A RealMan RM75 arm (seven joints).
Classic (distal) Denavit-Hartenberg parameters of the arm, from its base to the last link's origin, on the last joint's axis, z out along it. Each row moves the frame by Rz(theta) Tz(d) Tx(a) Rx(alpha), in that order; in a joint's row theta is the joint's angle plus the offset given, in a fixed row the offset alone. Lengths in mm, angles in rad.
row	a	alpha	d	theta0
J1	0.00	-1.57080	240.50	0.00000
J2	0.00	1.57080	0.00	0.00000
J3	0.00	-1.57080	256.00	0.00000
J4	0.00	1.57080	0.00	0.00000
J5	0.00	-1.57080	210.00	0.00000
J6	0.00	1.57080	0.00	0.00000
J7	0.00	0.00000	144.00	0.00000
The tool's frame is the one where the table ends.
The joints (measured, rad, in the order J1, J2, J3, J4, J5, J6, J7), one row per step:
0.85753 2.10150 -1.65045 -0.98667 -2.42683 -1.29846 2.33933
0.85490 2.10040 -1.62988 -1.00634 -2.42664 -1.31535 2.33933
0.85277 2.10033 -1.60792 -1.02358 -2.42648 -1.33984 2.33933
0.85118 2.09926 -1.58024 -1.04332 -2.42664 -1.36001 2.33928
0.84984 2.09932 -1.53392 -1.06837 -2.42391 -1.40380 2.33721
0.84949 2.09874 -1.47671 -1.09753 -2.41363 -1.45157 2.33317
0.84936 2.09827 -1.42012 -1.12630 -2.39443 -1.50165 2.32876
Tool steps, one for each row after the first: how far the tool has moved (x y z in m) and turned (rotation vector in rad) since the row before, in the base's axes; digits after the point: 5 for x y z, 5 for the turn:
-0.00336 0.00109 0.00440 0.00439 0.01352 -0.00280
-0.00255 -0.00002 0.00427 -0.00217 0.01040 -0.00781
-0.00340 0.00161 0.00566 0.00640 0.01593 -0.00598
-0.00393 0.00050 0.00845 -0.00296 0.02256 -0.01752
-0.00549 0.00102 0.01054 -0.00135 0.03545 -0.01814
-0.00594 -0.00015 0.01045 -0.00715 0.04203 -0.01723

